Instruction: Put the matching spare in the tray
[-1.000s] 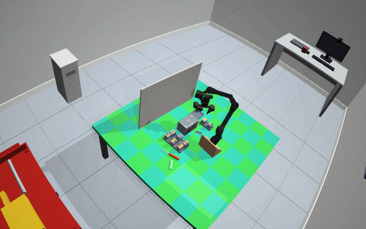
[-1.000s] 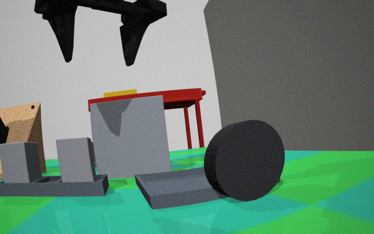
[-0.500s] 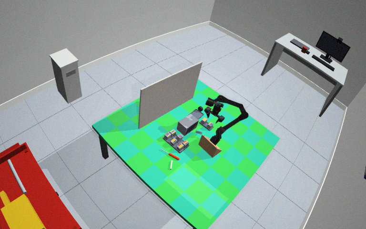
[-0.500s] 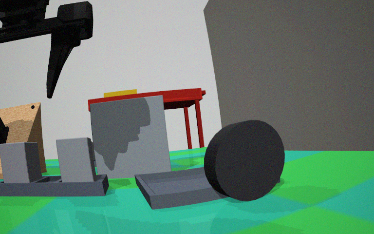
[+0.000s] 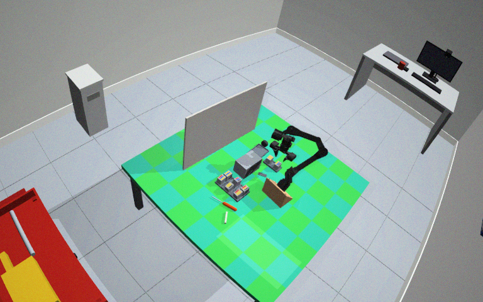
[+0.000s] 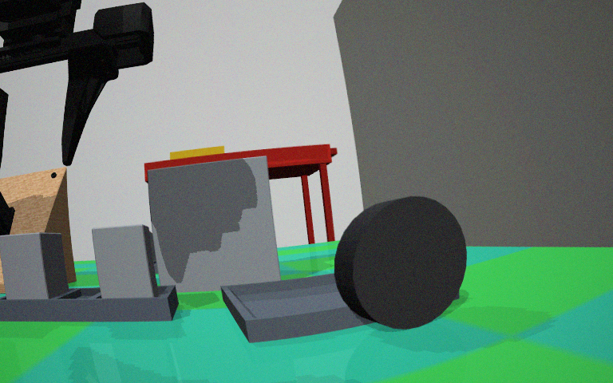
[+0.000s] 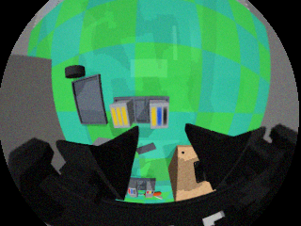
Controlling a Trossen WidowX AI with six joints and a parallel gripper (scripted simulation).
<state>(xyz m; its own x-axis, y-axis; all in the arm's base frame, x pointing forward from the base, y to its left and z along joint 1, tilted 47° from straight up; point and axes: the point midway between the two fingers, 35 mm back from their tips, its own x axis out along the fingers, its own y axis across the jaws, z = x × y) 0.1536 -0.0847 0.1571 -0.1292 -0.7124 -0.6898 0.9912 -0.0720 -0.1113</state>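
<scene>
Now: the flat grey tray 180 mm ahead of my gripper tip, 90 mm below it and 30 mm to the right of it. Round my gripper tip: mounted unit 180 mm to the left, 140 mm ahead, 40 mm below; tall grey panel 390 mm ahead, 150 mm to the left, 130 mm above; dark disc 200 mm ahead, 100 mm to the right, 70 mm below.
</scene>
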